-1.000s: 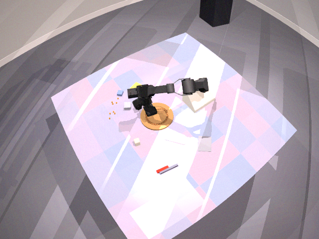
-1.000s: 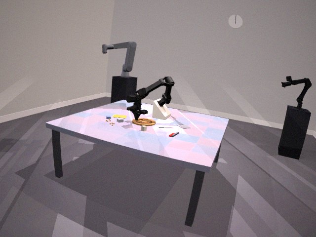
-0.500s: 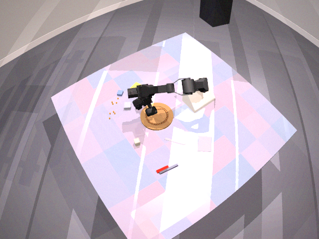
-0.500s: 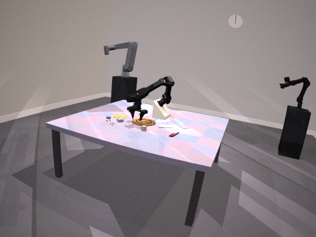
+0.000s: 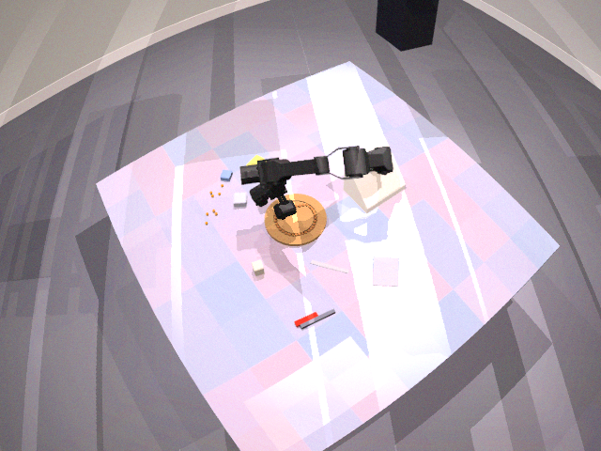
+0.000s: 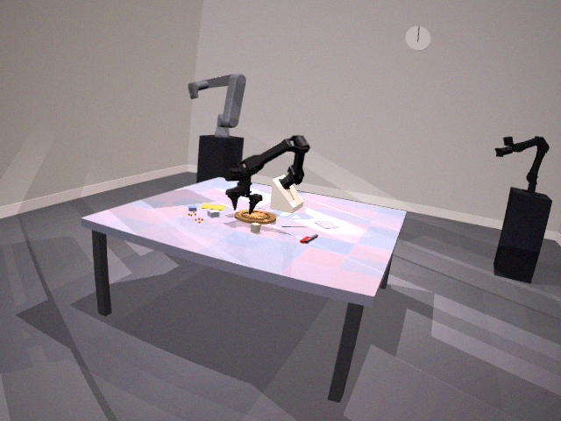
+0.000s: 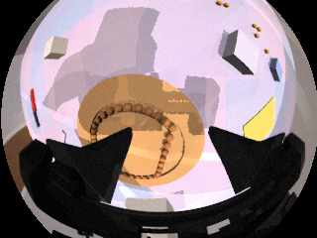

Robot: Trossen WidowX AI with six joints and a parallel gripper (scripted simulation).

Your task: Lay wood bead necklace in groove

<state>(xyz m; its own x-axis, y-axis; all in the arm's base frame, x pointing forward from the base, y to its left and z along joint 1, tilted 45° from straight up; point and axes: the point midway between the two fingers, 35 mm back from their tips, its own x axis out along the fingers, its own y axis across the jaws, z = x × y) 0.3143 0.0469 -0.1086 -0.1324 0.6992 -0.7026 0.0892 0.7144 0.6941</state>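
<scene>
Right now the round bead board is 3 cm behind my gripper tip, 5 cm to the left of it and 1 cm below it. Also, from my gripper tip: cream cube 15 cm ahead, 17 cm to the left; then white block 9 cm ahead, 10 cm to the right, 1 cm below; then yellow sheet 3 cm behind, 20 cm to the right, 2 cm below.
</scene>
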